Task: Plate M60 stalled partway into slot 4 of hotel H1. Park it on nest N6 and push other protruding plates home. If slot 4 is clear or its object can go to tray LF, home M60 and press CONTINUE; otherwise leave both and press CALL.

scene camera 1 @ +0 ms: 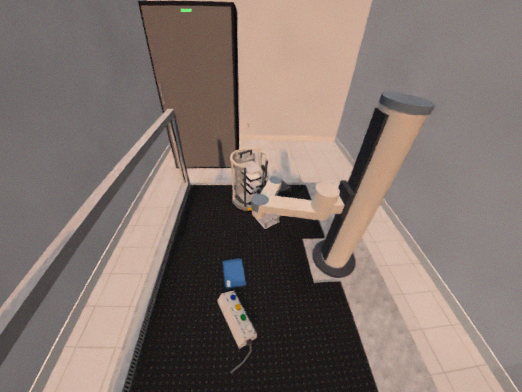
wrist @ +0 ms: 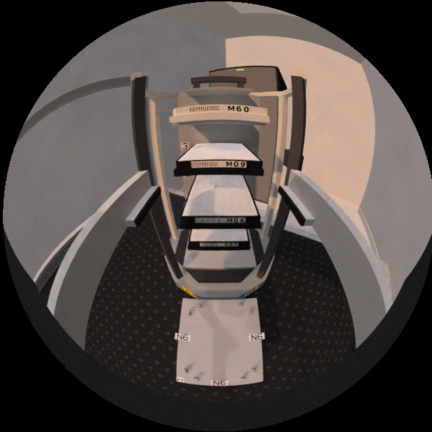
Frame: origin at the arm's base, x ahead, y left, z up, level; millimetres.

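Seen in the pictures: gripper, between the fingertips: (scene camera 1: 258, 181); arm's base, origin of its link: (scene camera 1: 333, 258).
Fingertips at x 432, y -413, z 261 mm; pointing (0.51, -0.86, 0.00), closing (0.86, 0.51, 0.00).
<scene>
Offsets run from my fingertips to a thing's middle. Level surfaces: height alone.
Hotel H1 {dx +56, dy -99, dz -54 mm} (scene camera 1: 235, 175) (wrist: 140, 125) stands with its open front toward my gripper. Plate M60 (wrist: 220, 111) is the top plate in the wrist view, seen nearly edge-on from slightly below; what lies behind it in slot 4 is hidden. Plate M09 (wrist: 218, 154) sits under it beside the label 3. Plate M06 (wrist: 220, 200) is below M09, and a lower plate (wrist: 218, 235) has an unclear label. My gripper (wrist: 219, 177) is open, its fingers wide apart on either side of the view, below M60, with nothing between them. Nest N6 {dx -51, dy +88, dz -213 mm} (scene camera 1: 267, 220) (wrist: 220, 350) lies in front of the hotel, bearing no plate.
A blue tray {dx +148, dy +494, dz -239 mm} (scene camera 1: 234, 270) lies on the black mat {dz -248 mm} (scene camera 1: 290, 325). Nearer the camera is a button box {dx +129, dy +726, dz -206 mm} (scene camera 1: 231, 321) with blue, yellow and green buttons and a cable. The arm's column (scene camera 1: 377, 185) stands on the right. A railing (scene camera 1: 105, 187) runs along the left.
</scene>
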